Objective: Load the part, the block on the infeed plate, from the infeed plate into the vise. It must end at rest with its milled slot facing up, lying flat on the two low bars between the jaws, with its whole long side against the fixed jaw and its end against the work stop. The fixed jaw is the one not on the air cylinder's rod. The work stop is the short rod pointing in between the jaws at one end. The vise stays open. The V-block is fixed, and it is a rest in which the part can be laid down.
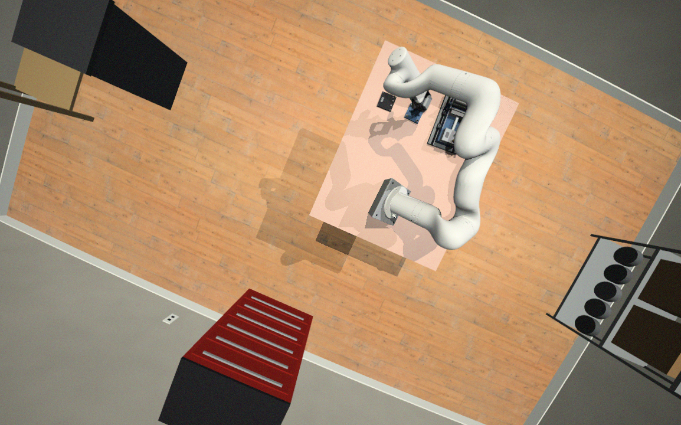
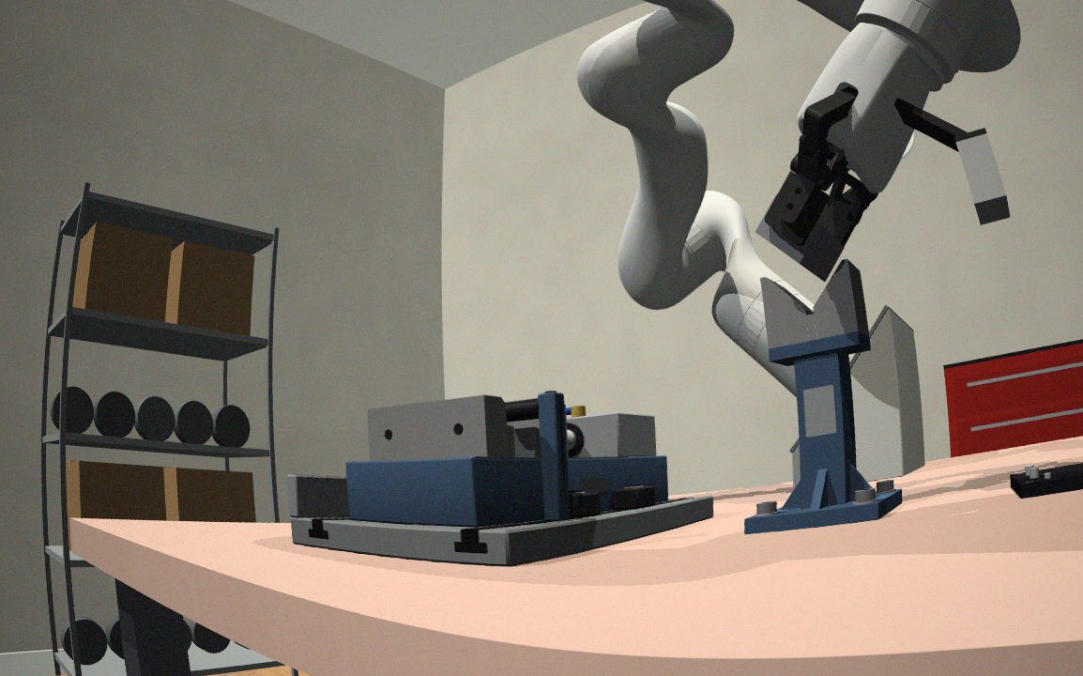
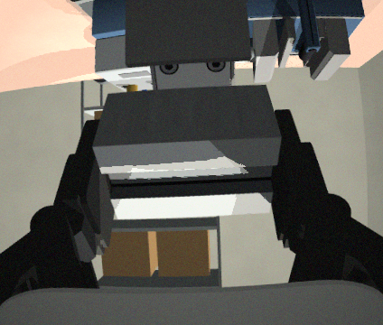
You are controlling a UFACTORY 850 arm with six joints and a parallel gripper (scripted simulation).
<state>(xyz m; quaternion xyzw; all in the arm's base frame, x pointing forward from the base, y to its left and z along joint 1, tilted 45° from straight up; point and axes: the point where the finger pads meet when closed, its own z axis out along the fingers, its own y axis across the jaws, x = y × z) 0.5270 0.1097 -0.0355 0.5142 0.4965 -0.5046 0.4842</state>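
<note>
Right now my hand is right at the part. Also, from my hand: cylinder rod (230 mm to the right, 120 mm below, 10 mm ahead); then black infeed plate (190 mm below, 170 mm to the left); then work stop rod (180 mm to the right, 100 mm below, 100 mm ahead).
</note>
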